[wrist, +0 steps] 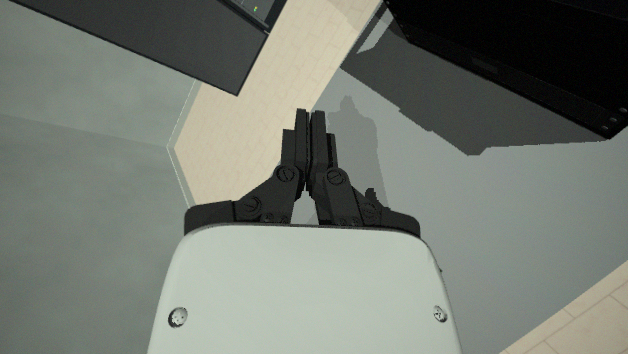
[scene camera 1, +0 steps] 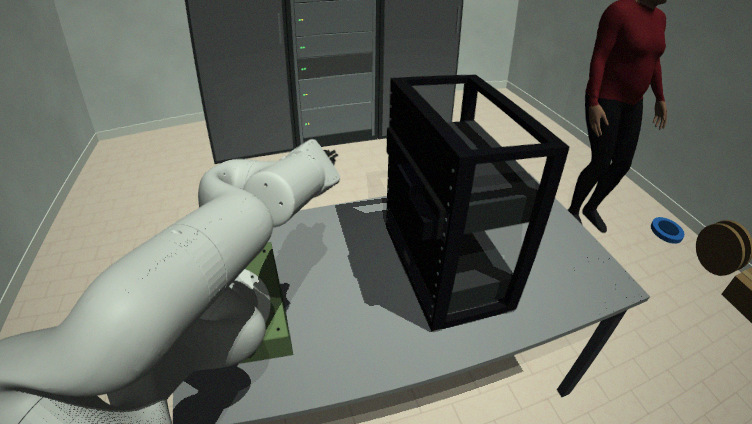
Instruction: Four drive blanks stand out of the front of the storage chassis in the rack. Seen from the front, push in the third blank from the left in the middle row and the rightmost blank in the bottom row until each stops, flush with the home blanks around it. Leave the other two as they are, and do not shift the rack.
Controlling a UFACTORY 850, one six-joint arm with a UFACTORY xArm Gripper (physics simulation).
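The black rack (scene camera 1: 447, 258) (wrist: 575, 114) stands upright on the grey table (scene camera 1: 342, 342) (wrist: 500, 225). Its front faces the arm's side and is in deep shade. In the scene view, dark shapes (scene camera 1: 423, 202) stand out from the front about mid-height; single drive blanks, their rows and how far they stand out cannot be told. A dark chassis body (scene camera 1: 495, 211) shows through the rack's open side. My gripper (scene camera 1: 332, 155) (wrist: 307, 127) is shut and empty, left of the rack's front in the scene view and apart from it. In the wrist view, the rack is at the upper right.
A green base plate (scene camera 1: 279, 343) lies under the arm on the table. Tall grey cabinets (scene camera 1: 242, 79) (wrist: 200, 45) stand behind the table. A person in a red top (scene camera 1: 629, 52) stands beyond the rack. A blue ring (scene camera 1: 656, 231) and a brown round object (scene camera 1: 720, 248) are at the right.
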